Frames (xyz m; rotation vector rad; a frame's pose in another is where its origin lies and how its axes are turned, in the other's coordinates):
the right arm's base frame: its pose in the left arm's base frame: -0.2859 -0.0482 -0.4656 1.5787 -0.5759 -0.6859
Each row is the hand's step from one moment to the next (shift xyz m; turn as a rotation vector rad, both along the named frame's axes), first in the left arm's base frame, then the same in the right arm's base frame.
Working: the left arm's base frame: its pose in the right arm's base frame: 0.1186 0.4635 -0.2682 -1.5787 0.5759 0.6859

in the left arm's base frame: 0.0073 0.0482 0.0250 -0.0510 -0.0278 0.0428
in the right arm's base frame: -0.0316 0.0194 -0.0403 -0.0202 0.0445 0.0531
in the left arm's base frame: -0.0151 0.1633 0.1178 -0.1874 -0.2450 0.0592
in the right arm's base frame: -0.1382 0.0975 -0.1103 0.0371 0.0829 0.3007
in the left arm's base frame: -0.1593 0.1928 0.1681 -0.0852 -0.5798 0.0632
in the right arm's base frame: -0.2648 0.1406 -0.0308 0.3455 0.1284 0.4599
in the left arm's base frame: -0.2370 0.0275 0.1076 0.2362 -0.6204 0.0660
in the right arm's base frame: -0.1956 0.0979 0.1436 0.5983 0.1437 0.2578
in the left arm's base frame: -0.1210 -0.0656 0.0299 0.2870 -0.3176 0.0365
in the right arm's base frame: -0.0409 0.0344 0.1303 0.4219 0.0802 0.0129
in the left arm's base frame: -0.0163 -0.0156 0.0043 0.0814 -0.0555 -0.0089
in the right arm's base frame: -0.0007 0.0057 0.0222 0.0971 -0.0004 -0.0191
